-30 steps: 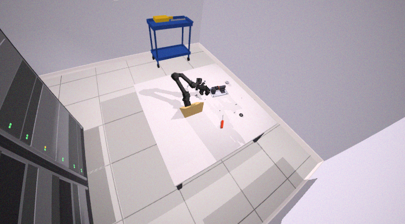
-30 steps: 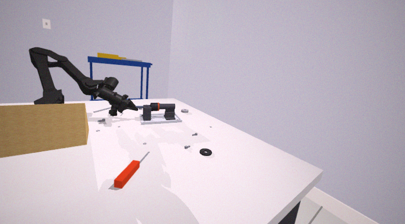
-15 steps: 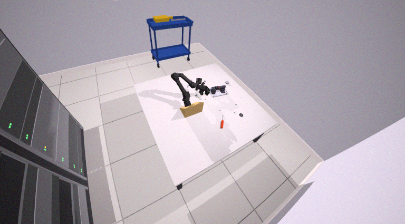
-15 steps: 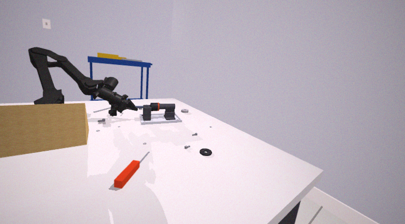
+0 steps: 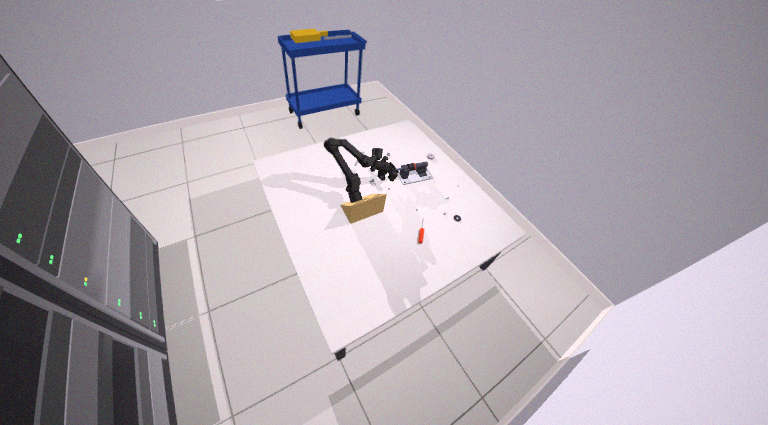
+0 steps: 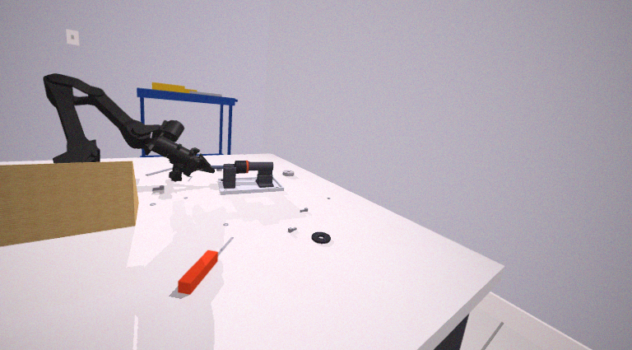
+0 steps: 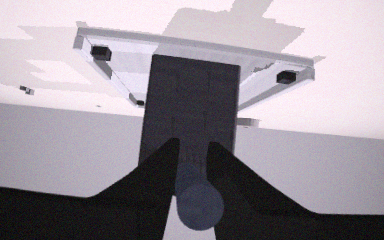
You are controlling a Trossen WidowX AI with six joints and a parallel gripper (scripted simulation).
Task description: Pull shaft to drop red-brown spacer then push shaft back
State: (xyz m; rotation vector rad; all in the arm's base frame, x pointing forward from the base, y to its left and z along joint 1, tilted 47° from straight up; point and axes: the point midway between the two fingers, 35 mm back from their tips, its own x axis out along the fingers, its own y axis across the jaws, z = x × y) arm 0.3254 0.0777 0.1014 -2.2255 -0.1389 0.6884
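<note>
My gripper tip is now 60 mm short of the round shaft, 10 mm to the left of it and 20 mm below it. Round my gripper tip: grey ring (350 mm ahead, 90 mm to the left, 60 mm below); then red-brown spacer (110 mm ahead, 10 mm to the right, 20 mm above).
</note>
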